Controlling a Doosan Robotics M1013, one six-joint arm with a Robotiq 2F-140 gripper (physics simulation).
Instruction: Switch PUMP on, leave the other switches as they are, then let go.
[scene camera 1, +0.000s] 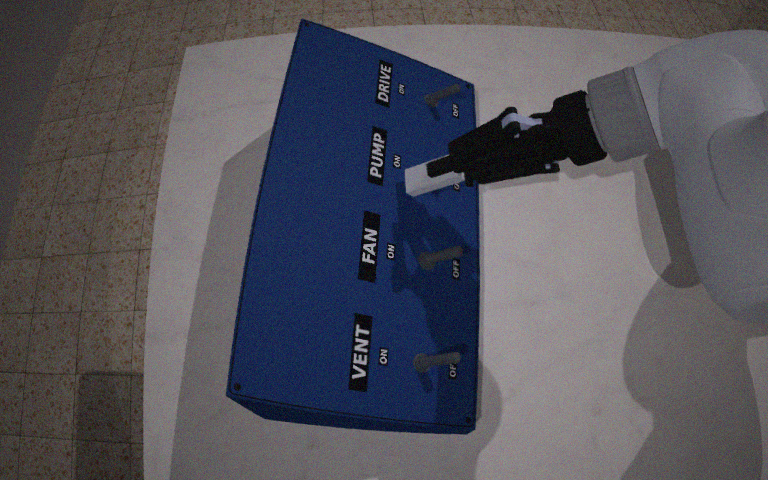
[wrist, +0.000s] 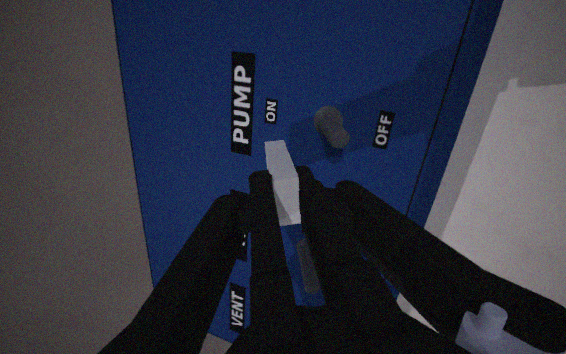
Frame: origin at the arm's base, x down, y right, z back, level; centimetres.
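Seen in the pictures: gripper, fingertip midpoint: (scene camera 1: 408, 183) (wrist: 275, 158).
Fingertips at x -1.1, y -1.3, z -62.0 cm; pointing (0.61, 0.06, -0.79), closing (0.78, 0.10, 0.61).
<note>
Pixels of each thing's top centre, then the offset from my fingertips to it. "spot": a spot on its surface instead. Level surfaces: height alone.
- PUMP lever at its top centre: (wrist: 313, 133) dx -1.2, dy +3.0, dz +4.6 cm
- DRIVE lever at its top centre: (scene camera 1: 446, 84) dx -1.2, dy +14.9, dz +5.7 cm
- FAN lever at its top centre: (wrist: 293, 279) (scene camera 1: 445, 248) dx -1.2, dy -9.0, dz +3.6 cm
- VENT lever at its top centre: (scene camera 1: 442, 355) dx -1.2, dy -20.9, dz +2.5 cm
- label at a spot on its surface: (wrist: 271, 111) (scene camera 1: 397, 161) spot: dx +0.6, dy +3.5, dz -1.2 cm
- pale table at its surface level: dx +11.9 cm
The blue panel (scene camera 1: 305, 237) (wrist: 175, 100) carries four grey toggle levers. The PUMP lever (wrist: 332, 127) shows in the wrist view between its ON and OFF labels and appears tilted to the OFF side; in the scene view the gripper hides it. The DRIVE lever (scene camera 1: 442, 95), FAN lever (scene camera 1: 441, 256) and VENT lever (scene camera 1: 438, 360) lean towards OFF. My gripper (scene camera 1: 434, 174) (wrist: 275, 158) is shut and empty. Its pale fingertips are over the PUMP row, near the ON label (scene camera 1: 397, 161) (wrist: 271, 111), and look apart from the lever in the wrist view.
The panel rests on a pale table (scene camera 1: 543, 316) (wrist: 515, 175). The arm reaches in from the right of the scene view, and its shadow falls across the FAN and VENT rows. The tiled floor (scene camera 1: 67, 254) lies beyond the table's left edge.
</note>
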